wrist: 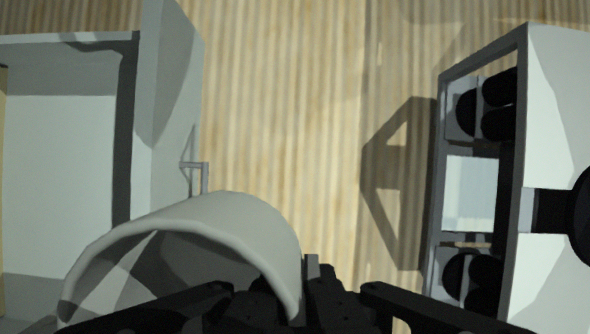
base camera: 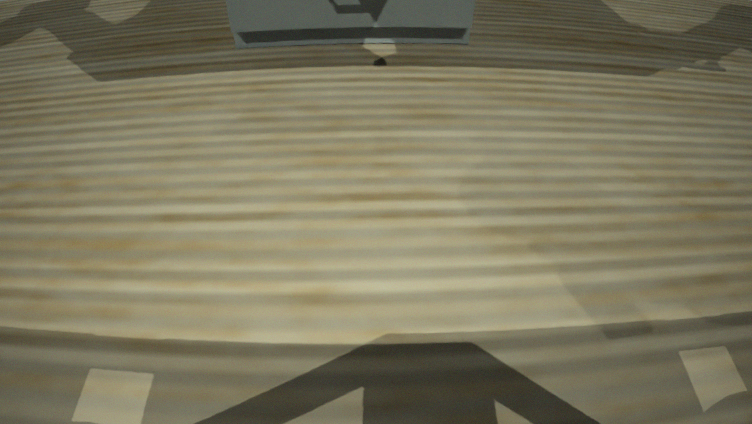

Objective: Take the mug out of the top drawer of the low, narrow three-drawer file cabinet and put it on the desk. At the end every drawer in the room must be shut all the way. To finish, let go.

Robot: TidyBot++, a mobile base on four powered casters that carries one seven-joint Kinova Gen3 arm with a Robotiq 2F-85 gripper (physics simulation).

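Places are measured from the arm's base along level axes (x ahead, y down, z left), in centimetres.
Pixels of known places: gripper, fingertip midpoint: (wrist: 298, 273).
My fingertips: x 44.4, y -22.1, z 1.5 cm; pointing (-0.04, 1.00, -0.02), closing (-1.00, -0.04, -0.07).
Observation:
Ahead of a thing's pixels: the offset from my fingertips to its top centre. "*": to the spot under its first point. Level surfaces: height alone.
In the wrist view the light grey mug @[* dx +2.7, dy -4.2, dz -3.5 cm] (wrist: 235, 212) is tilted on its side at the lower left, its open mouth facing the lower left. My gripper (wrist: 298, 273) is shut on the mug's wall and holds it up in the air, near the front of the open top drawer (wrist: 170, 75). The drawer's inside shows at the left, with its handle @[* dx +9.6, dy +18.8, dz -3.1 cm] (wrist: 204, 179) on the outer face. In the base view the lower front of the file cabinet (base camera: 315, 18) shows at the top centre. The desk does not show in either view.
My mobile base (wrist: 517, 100), with dark casters, is at the right of the wrist view. A strip of ribbed wooden floor @[dy +61.8 cm] (wrist: 285, 125) (base camera: 368, 184) lies between it and the drawer. A pale yellow panel (wrist: 3, 150) shows at the far left edge.

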